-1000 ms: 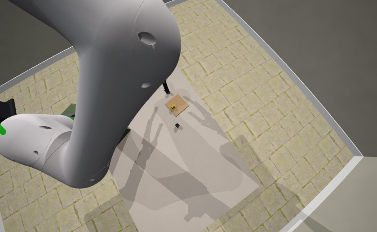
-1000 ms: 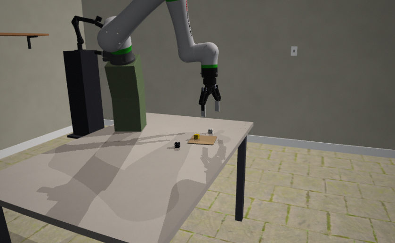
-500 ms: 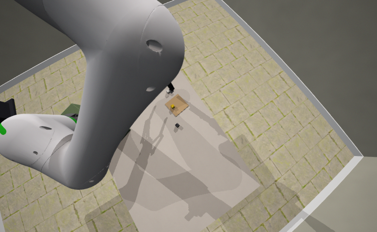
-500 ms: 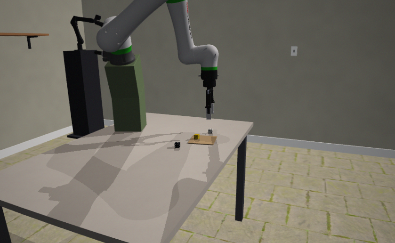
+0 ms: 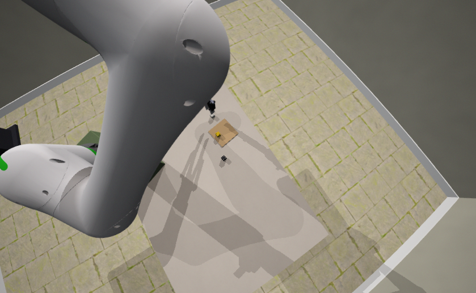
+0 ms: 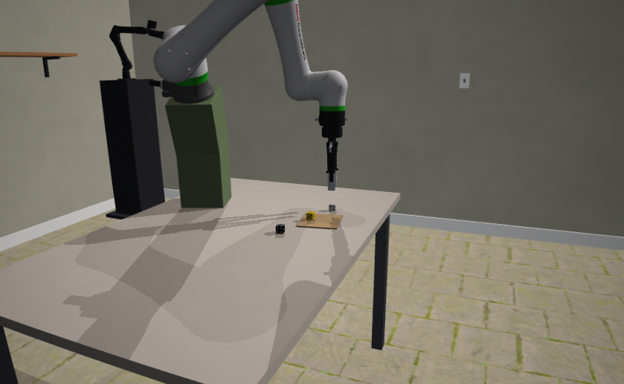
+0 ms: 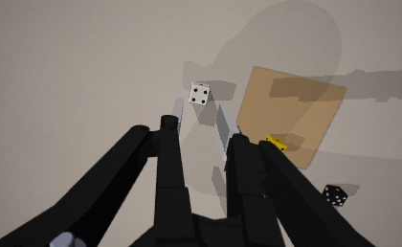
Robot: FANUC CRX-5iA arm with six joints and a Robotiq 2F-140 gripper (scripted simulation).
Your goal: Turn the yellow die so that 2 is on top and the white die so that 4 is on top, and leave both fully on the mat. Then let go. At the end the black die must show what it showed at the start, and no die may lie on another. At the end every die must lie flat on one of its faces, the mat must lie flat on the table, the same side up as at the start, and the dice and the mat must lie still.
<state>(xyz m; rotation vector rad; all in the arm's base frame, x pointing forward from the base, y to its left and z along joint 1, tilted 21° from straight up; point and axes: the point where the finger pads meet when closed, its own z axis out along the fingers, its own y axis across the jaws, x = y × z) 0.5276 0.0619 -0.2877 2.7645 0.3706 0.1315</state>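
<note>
The white die lies 10 cm below my hand. Round my hand: tan mat 1 cm ahead, 14 cm to the right, 11 cm below; black die 8 cm behind, 29 cm to the right, 10 cm below; yellow die 3 cm behind, 14 cm to the right, 10 cm below.
</note>
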